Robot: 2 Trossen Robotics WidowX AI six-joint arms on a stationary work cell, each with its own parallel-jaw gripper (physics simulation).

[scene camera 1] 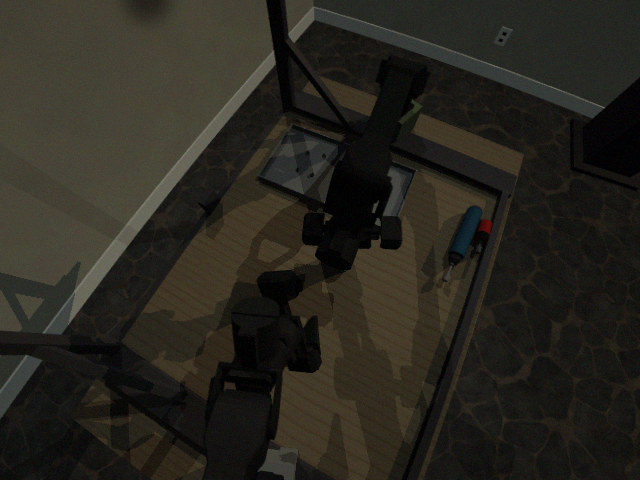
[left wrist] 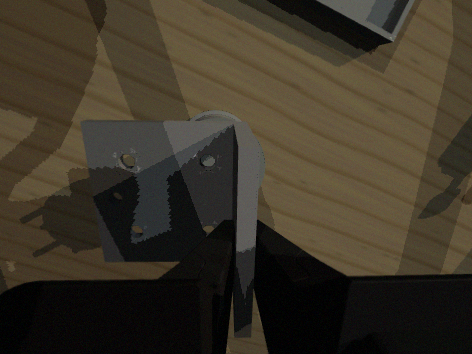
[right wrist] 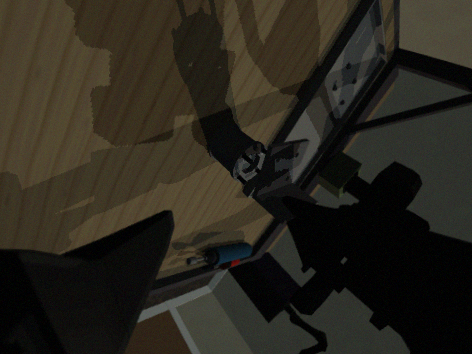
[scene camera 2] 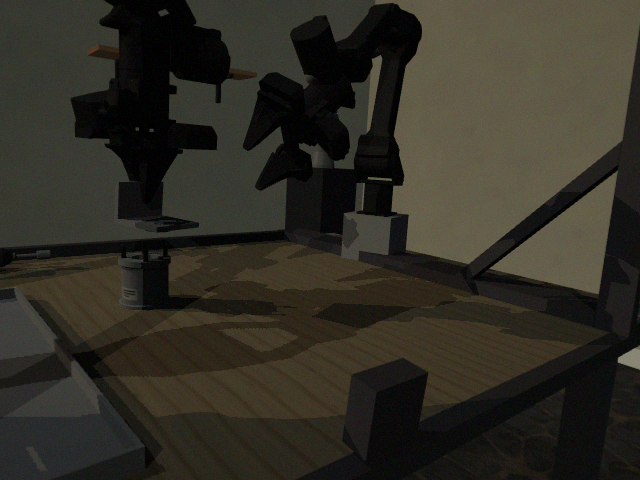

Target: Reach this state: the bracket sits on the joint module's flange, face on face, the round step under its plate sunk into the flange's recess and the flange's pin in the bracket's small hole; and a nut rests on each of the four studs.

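Places are measured from the left arm's base along level axes (x left, y back, z up), in centimetres.
Pixels of known places: left gripper, fingertip midpoint: (left wrist: 240, 230) (right wrist: 282, 200) (scene camera 2: 143, 202); right gripper, fingertip midpoint: (scene camera 1: 309, 296) (right wrist: 255, 216) (scene camera 2: 251, 169); left arm's base, link origin: (right wrist: 349, 182); right arm's base, link origin: (scene camera 2: 376, 213).
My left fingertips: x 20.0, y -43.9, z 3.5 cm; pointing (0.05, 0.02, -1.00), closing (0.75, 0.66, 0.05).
Observation:
Ahead of a thing's pixels: the offset from my left fingertips to its middle. "*": to the spot under its first point.
The grey L-shaped bracket {dy -1.6, dx -2.8, dz -0.3 cm} (scene camera 2: 139, 197) (left wrist: 155, 195) hangs above the joint module {dy -0.1, dx -1.0, dz -9.2 cm} (scene camera 2: 144, 284), apart from its studs {dy -0.1, dx -3.5, dz -6.2 cm} (scene camera 2: 145, 253). Its holed plate lies about level, offset right of the module in scene camera 2; its other plate stands upright. My left gripper (scene camera 2: 147, 198) (left wrist: 240, 230) is shut on that upright plate. The left wrist view shows the module's rim {* dy +2.2, dx -2.9, dz -11.2 cm} (left wrist: 216, 115) behind the bracket; the recess and pin are hidden there. Several small dark nuts {dy +17.4, dx -31.9, dz -12.2 cm} (scene camera 1: 307, 152) {dy +11.1, dx -29.7, dz -12.2 cm} (right wrist: 348, 66) lie in the tray {dy +18.3, dx -20.0, dz -12.1 cm} (scene camera 1: 279, 167) (scene camera 2: 51, 418) (right wrist: 311, 131). My right gripper (scene camera 2: 253, 168) is open and empty, above the table.
A blue driver {dy +25.5, dx +18.7, dz -10.8 cm} (scene camera 1: 466, 229) (right wrist: 235, 253) and a red-handled tool {dy +31.0, dx +21.8, dz -11.2 cm} (scene camera 1: 484, 227) lie by the table's edge. Dark frame posts (scene camera 1: 279, 62) and a brace {dy -51.5, dx -13.2, dz -0.6 cm} (scene camera 2: 547, 209) stand at the work cell's edges. A white block {dy -44.8, dx +21.4, dz -8.3 cm} (scene camera 2: 372, 235) bears my right arm.

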